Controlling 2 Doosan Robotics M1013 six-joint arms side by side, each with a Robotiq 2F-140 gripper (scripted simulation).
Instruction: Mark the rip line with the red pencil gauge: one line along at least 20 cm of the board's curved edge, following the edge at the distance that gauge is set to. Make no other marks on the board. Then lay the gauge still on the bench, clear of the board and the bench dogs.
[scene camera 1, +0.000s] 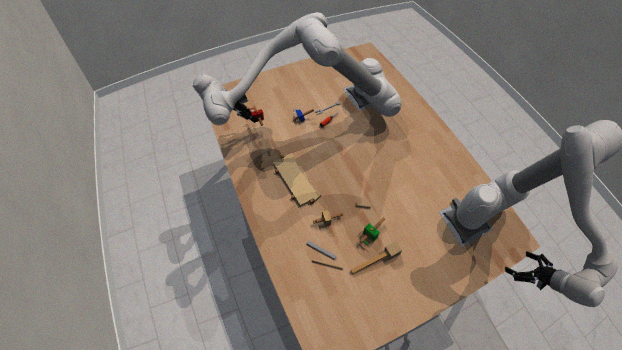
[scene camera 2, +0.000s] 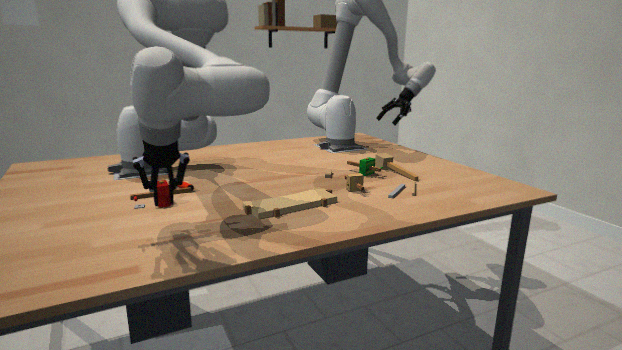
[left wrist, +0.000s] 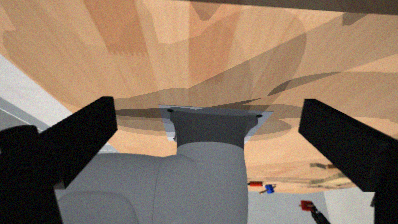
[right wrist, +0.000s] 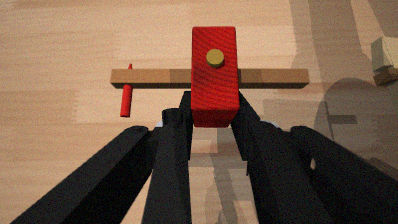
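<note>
There's a red pencil gauge (right wrist: 214, 78) here. As for my grippers, my right gripper (scene camera 2: 163, 201) is visible in the right wrist view too (right wrist: 211, 105), and my left gripper (scene camera 1: 516, 261) can also be seen in the left wrist view (left wrist: 208, 114).
</note>
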